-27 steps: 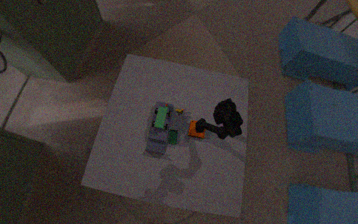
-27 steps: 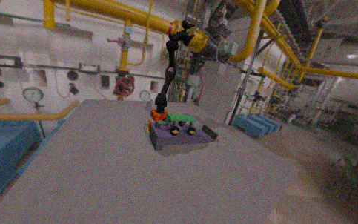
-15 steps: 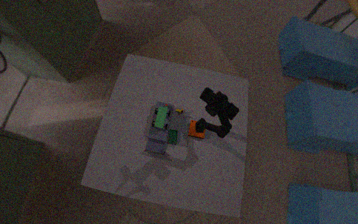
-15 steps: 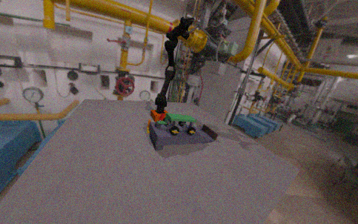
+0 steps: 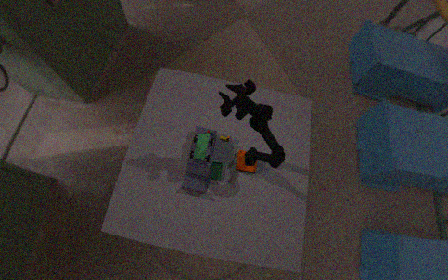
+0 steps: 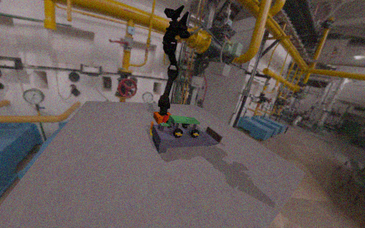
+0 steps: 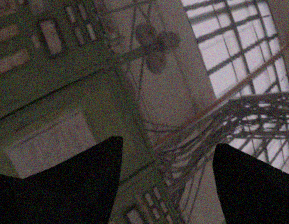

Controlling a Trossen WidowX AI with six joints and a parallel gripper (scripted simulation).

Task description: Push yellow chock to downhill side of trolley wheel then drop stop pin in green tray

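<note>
Now: gripper tip 68 cm above the yellow chock, 7 cm past it and 5 cm to the left of it. The rest, counted from my gripper tip: ramp: 65 cm below, 9 cm ahead, 6 cm to the left; stop pin: 56 cm below, 5 cm to the right, 5 cm ahead; trolley: 58 cm below, 9 cm ahead, 6 cm to the left.
</note>
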